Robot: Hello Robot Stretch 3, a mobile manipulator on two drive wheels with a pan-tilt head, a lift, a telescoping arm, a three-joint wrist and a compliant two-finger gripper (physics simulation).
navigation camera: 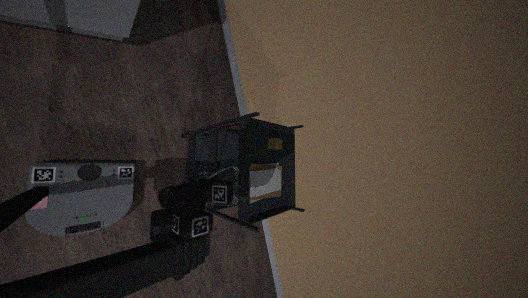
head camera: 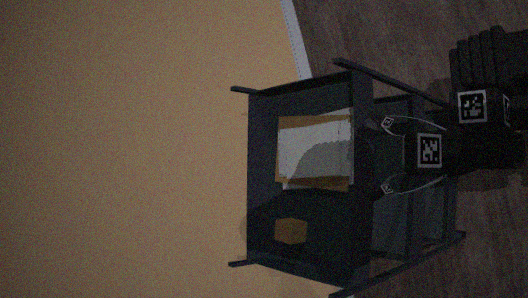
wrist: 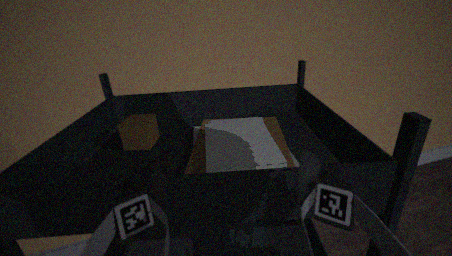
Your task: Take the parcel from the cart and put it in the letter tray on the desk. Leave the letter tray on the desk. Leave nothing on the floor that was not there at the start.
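Frame: origin at the robot's base, x ahead, y left, z up, level; metres.
Seen in the pictures: gripper, between the fingertips: (navigation camera: pixel 245 183) (head camera: pixel 365 156); robot's base, origin of its link: (navigation camera: pixel 89 171).
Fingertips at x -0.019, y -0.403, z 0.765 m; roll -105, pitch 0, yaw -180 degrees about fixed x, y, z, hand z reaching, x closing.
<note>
Offsets run from my fingertips to a thing's top centre. "spot": to the spot under its first point.
The parcel, a small brown box {0.169 m ahead, 0.261 m right, 0.052 m down} (head camera: pixel 290 230) (navigation camera: pixel 275 144) (wrist: pixel 139 132), sits in the top tray of the dark cart {spot: 0.132 m ahead, 0.047 m right, 0.066 m down} (head camera: pixel 362 225) (navigation camera: pixel 246 150) (wrist: pixel 410 135), near its back wall in the wrist view. My gripper (head camera: pixel 378 156) (navigation camera: pixel 237 186) (wrist: pixel 231 173) is open, with nothing seen between its fingers. It is at the near side of the cart's top tray, facing the papers rather than the parcel, which lies ahead and to the left in the wrist view. The dark fingertips are hard to make out, so contact with the tray wall cannot be told. I cannot make out the letter tray or the desk.
White and brown envelopes {0.017 m back, 0.204 m right, 0.078 m down} (head camera: pixel 315 155) (navigation camera: pixel 265 182) (wrist: pixel 235 145) lie stacked beside the parcel. Corner posts stand above the cart's top tray. A tan wall (head camera: pixel 125 150) (navigation camera: pixel 410 150) is behind the cart. My base (navigation camera: pixel 82 207) stands on the wooden floor. A pale surface (navigation camera: pixel 95 17) shows at the upper left.
</note>
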